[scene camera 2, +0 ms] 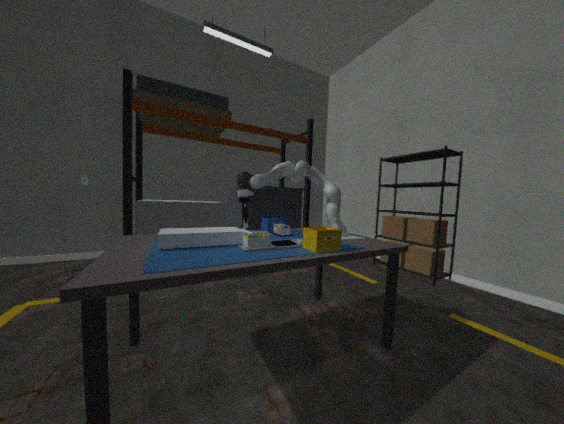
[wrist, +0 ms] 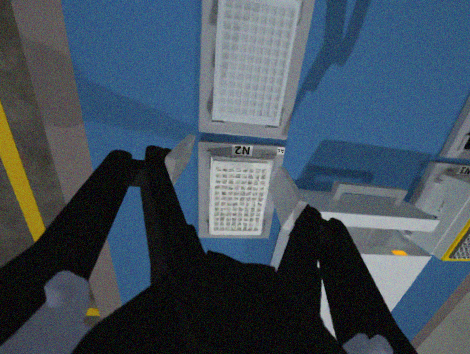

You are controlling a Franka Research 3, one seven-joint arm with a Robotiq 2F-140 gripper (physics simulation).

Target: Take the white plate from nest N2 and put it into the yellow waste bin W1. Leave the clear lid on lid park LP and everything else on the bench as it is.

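The white plate [wrist: 240,197] lies in nest N2 [wrist: 204,210] in the wrist view, with its grid of wells facing up. My gripper [wrist: 234,163] [scene camera 2: 245,226] is open and empty. In the wrist view its fingertips appear on either side of the plate, and the gripper is above it; the exact height is hard to tell. In scene camera 2 a yellow bin [scene camera 2: 315,240], which looks like W1, stands near the table's front edge at the right; its label is too small to read. I cannot make out the clear lid or lid park LP.
Another nest [wrist: 206,100] holds a paler plate [wrist: 255,60] just beyond N2. A white handled unit [wrist: 390,220] stands close to the right finger. A yellow-edged rack [wrist: 457,250] is at the right. A long white box [scene camera 2: 200,237] and a blue box [scene camera 2: 268,224] stand on the table.
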